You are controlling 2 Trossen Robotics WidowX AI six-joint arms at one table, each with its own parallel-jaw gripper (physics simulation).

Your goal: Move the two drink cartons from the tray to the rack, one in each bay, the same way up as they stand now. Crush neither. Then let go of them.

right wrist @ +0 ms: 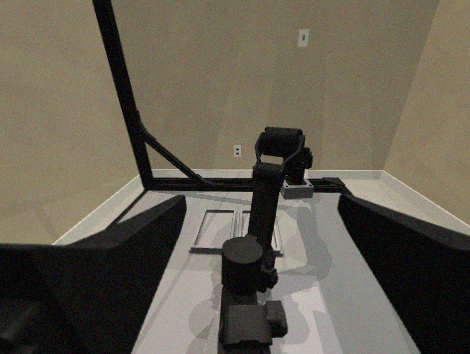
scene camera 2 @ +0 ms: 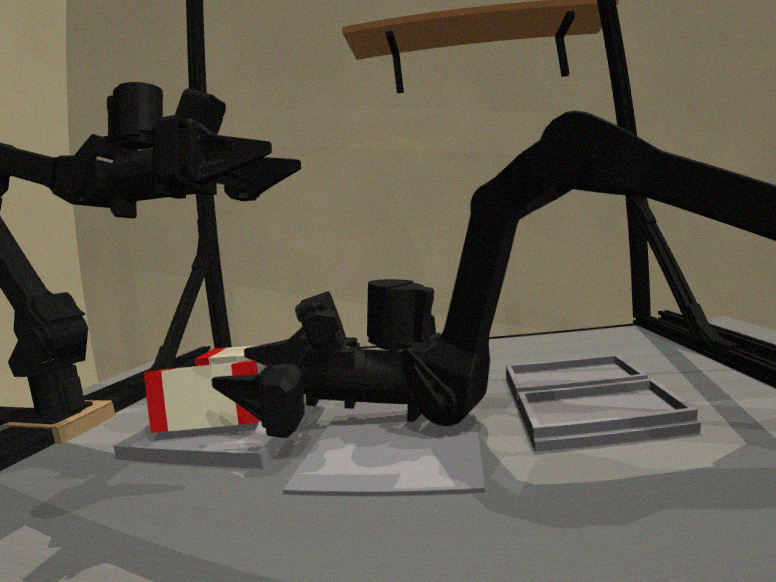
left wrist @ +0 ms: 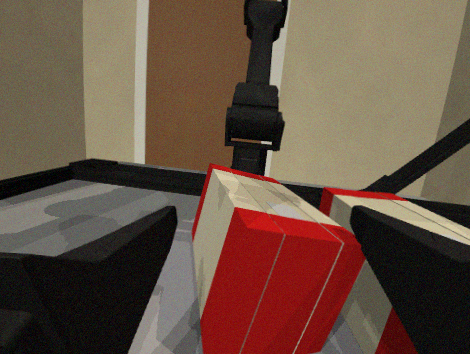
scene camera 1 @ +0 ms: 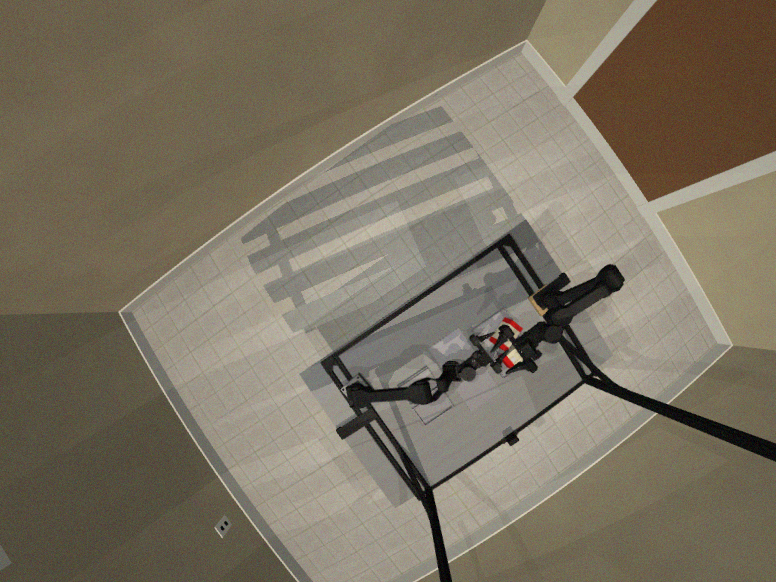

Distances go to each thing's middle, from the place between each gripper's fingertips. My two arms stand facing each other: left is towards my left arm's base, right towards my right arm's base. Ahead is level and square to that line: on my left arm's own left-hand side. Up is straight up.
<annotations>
The grey tray [scene camera 2: 238, 446] is 3 cm behind my left hand, 2 cm to the right of it and 7 cm below it. From my left hand the other things lie so: grey mat [scene camera 2: 371, 450] 6 cm behind, 18 cm to the left, 7 cm below.
My right gripper is now 5 cm past the grey mat, 8 cm to the right of it and 29 cm above it. Round my right hand: grey tray 2 cm behind, 12 cm to the right, 29 cm below.
</annotations>
